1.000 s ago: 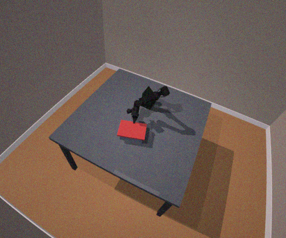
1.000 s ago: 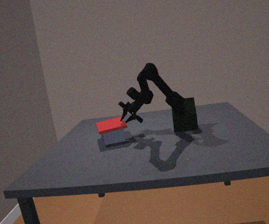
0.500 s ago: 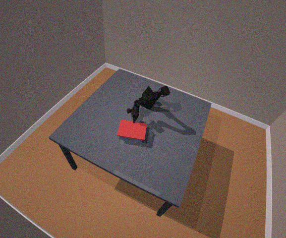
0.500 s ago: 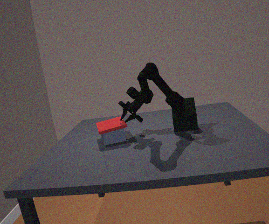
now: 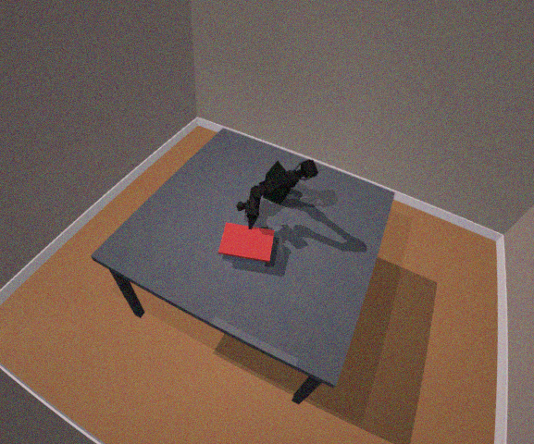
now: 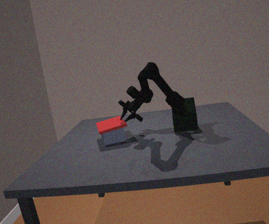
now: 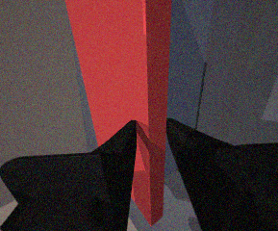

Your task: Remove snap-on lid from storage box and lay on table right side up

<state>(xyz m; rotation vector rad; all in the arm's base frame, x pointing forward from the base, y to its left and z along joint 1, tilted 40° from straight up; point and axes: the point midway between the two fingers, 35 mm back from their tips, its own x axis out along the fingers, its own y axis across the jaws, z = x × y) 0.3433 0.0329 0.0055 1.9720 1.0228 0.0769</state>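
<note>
My gripper tip is 70 mm short of the red lid and 30 mm to the right of it. The rest, counted from my gripper tip: storage box (70 mm ahead, 50 mm below, 30 mm to the left).
</note>
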